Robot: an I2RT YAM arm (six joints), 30 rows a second.
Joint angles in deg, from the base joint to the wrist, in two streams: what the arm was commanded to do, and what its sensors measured. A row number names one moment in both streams.
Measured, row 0: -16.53 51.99 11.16 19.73 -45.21 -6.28
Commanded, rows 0 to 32: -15.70 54.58 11.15 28.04 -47.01 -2.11; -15.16 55.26 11.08 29.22 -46.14 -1.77; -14.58 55.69 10.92 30.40 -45.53 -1.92; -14.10 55.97 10.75 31.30 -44.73 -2.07; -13.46 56.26 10.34 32.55 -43.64 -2.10; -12.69 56.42 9.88 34.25 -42.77 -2.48; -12.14 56.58 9.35 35.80 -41.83 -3.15; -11.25 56.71 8.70 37.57 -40.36 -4.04; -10.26 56.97 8.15 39.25 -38.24 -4.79; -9.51 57.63 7.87 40.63 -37.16 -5.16; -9.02 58.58 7.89 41.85 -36.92 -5.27; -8.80 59.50 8.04 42.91 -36.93 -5.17; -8.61 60.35 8.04 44.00 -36.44 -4.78; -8.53 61.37 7.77 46.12 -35.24 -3.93; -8.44 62.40 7.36 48.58 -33.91 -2.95; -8.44 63.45 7.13 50.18 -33.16 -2.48; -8.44 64.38 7.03 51.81 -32.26 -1.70; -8.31 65.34 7.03 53.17 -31.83 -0.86; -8.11 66.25 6.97 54.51 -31.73 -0.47; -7.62 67.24 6.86 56.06 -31.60 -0.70; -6.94 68.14 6.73 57.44 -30.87 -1.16; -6.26 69.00 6.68 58.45 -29.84 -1.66; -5.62 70.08 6.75 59.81 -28.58 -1.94; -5.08 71.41 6.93 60.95 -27.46 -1.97; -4.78 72.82 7.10 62.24 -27.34 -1.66; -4.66 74.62 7.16 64.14 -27.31 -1.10; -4.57 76.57 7.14 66.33 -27.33 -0.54; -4.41 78.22 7.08 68.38 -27.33 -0.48; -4.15 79.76 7.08 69.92 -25.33 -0.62; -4.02 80.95 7.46 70.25 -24.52 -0.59; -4.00 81.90 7.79 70.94 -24.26 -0.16; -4.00 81.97 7.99 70.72 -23.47 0.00; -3.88 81.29 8.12 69.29 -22.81 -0.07
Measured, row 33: -4.32 81.45 7.05 62.96 -25.96 -1.19
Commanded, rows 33 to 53: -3.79 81.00 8.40 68.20 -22.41 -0.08; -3.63 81.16 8.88 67.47 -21.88 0.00; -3.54 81.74 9.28 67.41 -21.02 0.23; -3.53 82.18 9.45 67.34 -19.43 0.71; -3.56 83.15 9.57 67.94 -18.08 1.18; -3.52 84.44 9.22 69.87 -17.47 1.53; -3.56 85.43 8.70 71.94 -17.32 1.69; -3.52 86.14 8.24 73.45 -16.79 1.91; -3.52 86.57 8.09 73.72 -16.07 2.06; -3.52 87.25 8.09 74.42 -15.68 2.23; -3.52 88.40 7.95 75.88 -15.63 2.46; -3.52 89.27 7.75 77.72 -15.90 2.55; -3.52 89.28 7.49 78.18 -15.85 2.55; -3.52 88.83 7.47 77.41 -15.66 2.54; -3.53 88.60 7.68 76.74 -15.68 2.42; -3.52 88.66 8.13 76.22 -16.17 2.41; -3.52 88.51 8.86 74.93 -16.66 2.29; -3.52 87.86 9.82 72.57 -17.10 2.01; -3.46 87.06 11.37 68.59 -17.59 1.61; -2.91 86.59 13.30 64.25 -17.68 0.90; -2.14 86.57 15.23 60.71 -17.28 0.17
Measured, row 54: -3.44 88.20 10.31 66.39 -16.95 1.23
